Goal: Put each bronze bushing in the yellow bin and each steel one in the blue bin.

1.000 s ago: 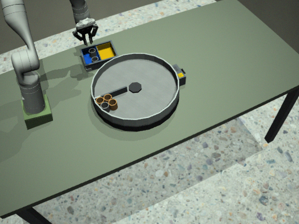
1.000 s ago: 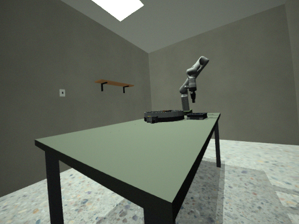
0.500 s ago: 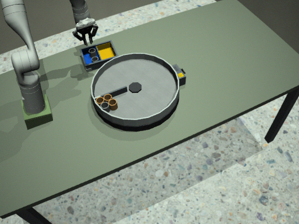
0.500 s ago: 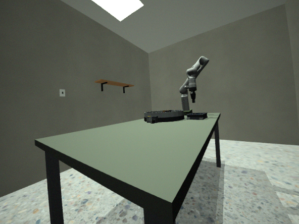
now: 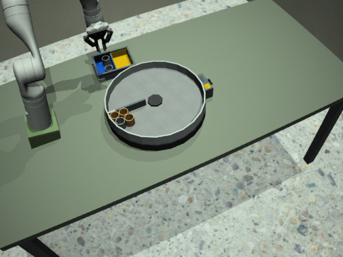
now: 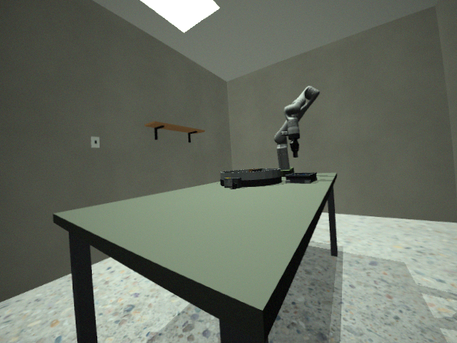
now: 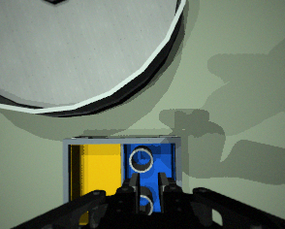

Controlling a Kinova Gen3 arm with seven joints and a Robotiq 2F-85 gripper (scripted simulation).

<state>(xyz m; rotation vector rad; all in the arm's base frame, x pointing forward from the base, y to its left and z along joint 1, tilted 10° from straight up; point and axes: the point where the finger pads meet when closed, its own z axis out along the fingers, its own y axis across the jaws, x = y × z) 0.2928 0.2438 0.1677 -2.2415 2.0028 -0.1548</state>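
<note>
Now: the turntable 17 cm ahead of my hand, 27 cm to the right of it and 13 cm below it.
</note>
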